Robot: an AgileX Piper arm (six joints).
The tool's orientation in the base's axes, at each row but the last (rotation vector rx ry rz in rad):
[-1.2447, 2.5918, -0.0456]
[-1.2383, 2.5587, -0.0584]
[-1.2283, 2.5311, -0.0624]
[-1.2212, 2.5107, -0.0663]
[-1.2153, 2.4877, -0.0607]
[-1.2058, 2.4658, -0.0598]
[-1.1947, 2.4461, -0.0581]
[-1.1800, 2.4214, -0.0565]
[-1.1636, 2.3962, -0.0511]
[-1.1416, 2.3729, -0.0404]
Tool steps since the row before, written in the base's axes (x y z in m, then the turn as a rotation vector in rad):
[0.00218, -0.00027, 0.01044, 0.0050, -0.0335, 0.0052]
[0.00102, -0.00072, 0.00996, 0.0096, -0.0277, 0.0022]
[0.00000, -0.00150, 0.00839, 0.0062, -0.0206, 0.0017]
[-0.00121, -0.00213, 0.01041, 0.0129, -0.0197, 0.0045]
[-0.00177, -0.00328, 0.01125, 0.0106, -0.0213, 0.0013]
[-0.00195, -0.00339, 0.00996, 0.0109, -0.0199, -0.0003]
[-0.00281, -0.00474, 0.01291, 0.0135, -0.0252, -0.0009]
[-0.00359, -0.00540, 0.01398, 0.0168, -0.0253, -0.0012]
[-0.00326, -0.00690, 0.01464, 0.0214, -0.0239, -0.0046]
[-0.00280, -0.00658, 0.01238, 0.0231, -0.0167, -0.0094]
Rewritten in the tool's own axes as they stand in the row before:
[-0.00343, -0.00331, -0.00954, 0.0217, -0.0257, -0.0066]
[-0.00250, -0.00286, -0.00929, 0.0152, -0.0251, -0.0019]
[-0.00111, -0.00245, -0.00809, 0.0119, -0.0179, -0.0018]
[-0.00066, -0.00241, -0.01040, 0.0066, -0.0230, -0.0021]
[0.00005, -0.00295, -0.01148, 0.0101, -0.0216, -0.0001]
[0.00041, -0.00273, -0.01034, 0.0093, -0.0206, 0.0016]
[0.00066, -0.00367, -0.01353, 0.0122, -0.0258, 0.0024]
[0.00083, -0.00392, -0.01488, 0.0106, -0.0282, 0.0040]
[0.00108, -0.00544, -0.01555, 0.0085, -0.0299, 0.0092]
[0.00105, -0.00516, -0.01329, 0.0043, -0.0253, 0.0155]

